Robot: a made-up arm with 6 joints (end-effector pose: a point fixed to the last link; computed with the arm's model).
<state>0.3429 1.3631 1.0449 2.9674 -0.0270 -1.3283</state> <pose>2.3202 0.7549 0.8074 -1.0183 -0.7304 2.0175</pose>
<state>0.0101 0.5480 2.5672 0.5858 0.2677 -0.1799</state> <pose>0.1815 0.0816 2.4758 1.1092 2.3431 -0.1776</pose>
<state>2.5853 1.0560 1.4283 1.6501 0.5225 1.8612</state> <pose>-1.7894 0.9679 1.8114 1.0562 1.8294 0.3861</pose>
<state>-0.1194 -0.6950 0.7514 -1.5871 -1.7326 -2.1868</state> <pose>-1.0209 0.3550 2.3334 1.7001 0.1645 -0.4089</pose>
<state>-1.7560 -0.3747 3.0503 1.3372 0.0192 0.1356</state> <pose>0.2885 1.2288 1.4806 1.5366 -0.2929 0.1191</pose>
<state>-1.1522 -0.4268 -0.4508 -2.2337 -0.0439 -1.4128</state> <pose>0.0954 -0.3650 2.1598 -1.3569 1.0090 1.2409</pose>
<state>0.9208 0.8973 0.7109 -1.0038 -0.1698 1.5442</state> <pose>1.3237 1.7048 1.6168 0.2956 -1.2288 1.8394</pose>
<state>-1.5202 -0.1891 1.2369 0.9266 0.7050 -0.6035</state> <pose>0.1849 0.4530 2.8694 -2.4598 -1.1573 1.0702</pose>
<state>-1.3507 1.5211 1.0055 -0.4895 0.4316 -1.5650</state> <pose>0.4976 -2.4346 0.6150 -0.0814 2.3833 2.0153</pose>
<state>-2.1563 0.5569 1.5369 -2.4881 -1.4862 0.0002</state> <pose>-0.3439 -0.7110 2.6421 0.4247 -2.0618 0.4111</pose>
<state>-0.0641 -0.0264 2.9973 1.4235 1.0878 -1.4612</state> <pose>-0.6577 0.3074 1.8697 1.2658 1.0834 -0.8465</pose>
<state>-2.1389 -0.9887 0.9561 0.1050 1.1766 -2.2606</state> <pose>1.0849 1.5954 1.8310 -0.2400 -1.5641 1.8681</pose>
